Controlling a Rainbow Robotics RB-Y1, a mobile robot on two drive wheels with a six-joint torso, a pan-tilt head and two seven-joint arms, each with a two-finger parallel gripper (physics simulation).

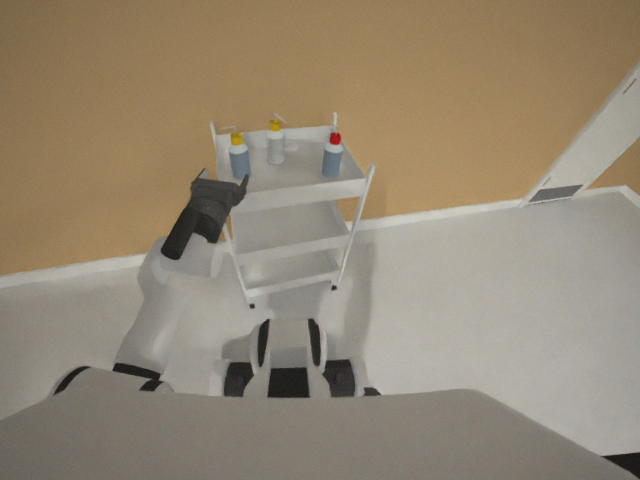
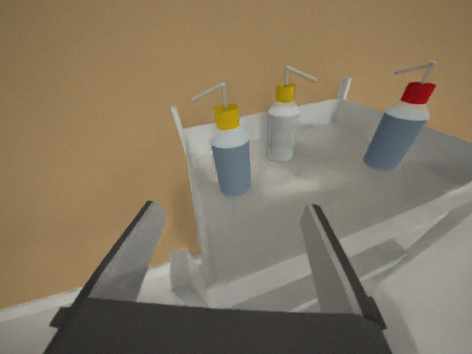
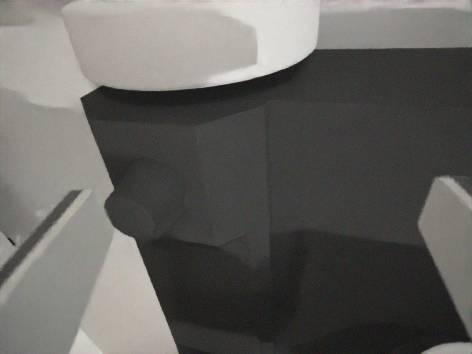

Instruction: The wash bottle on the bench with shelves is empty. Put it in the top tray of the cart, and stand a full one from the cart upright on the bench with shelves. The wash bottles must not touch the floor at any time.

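Places are measured from the robot's base along level axes (x ahead, y left, z up), in centimetres.
Pixels of known places: left gripper, fingertip midpoint: [image 1: 226, 174] [image 2: 231, 211]; right gripper, fingertip midpoint: [image 3: 259, 206].
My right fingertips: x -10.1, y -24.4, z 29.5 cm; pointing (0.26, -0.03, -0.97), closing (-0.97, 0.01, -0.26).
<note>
Behind a point stands the place of what it marks.
A white cart's top tray [image 1: 302, 195] @[x 42.0, y -3.5, z 69.4 cm] [image 2: 325, 185] @[x 52.8, y 0.2, z 66.3 cm] holds three upright wash bottles. A yellow-capped bottle with blue liquid [image 1: 240, 161] @[x 52.2, y 15.3, z 73.6 cm] [image 2: 234, 170] @[x 52.1, y 16.0, z 72.4 cm] stands at its left. A clear, empty-looking yellow-capped bottle [image 1: 276, 148] @[x 60.9, y 5.0, z 72.9 cm] [image 2: 282, 134] @[x 61.0, y 6.2, z 72.9 cm] stands at the back. A red-capped bottle with blue liquid [image 1: 331, 161] @[x 54.3, y -12.7, z 73.1 cm] [image 2: 394, 139] @[x 55.1, y -11.2, z 72.9 cm] stands at the right. My left gripper [image 1: 225, 174] @[x 39.9, y 16.4, z 78.2 cm] [image 2: 231, 211] @[x 39.9, y 16.4, z 78.2 cm] is open and empty at the tray's left front side, short of the left bottle. My right gripper [image 3: 259, 206] @[x -10.1, y -24.4, z 29.5 cm] is open, facing dark and white robot parts. The bench with shelves does not show.
The cart's two lower shelves [image 1: 289, 229] @[x 54.2, y 0.5, z 39.8 cm] [image 1: 294, 268] @[x 51.8, y -1.8, z 13.3 cm] show below the top tray. A tan wall [image 1: 413, 103] @[x 90.4, y -50.0, z 80.4 cm] [image 2: 100, 75] @[x 71.4, y 40.4, z 85.0 cm] stands behind the cart. A white door [image 1: 594, 139] @[x 122.5, y -211.7, z 65.7 cm] is at the right. Pale floor [image 1: 465, 289] @[x 44.2, y -100.9, z 0.0 cm] extends to the right of the cart.
</note>
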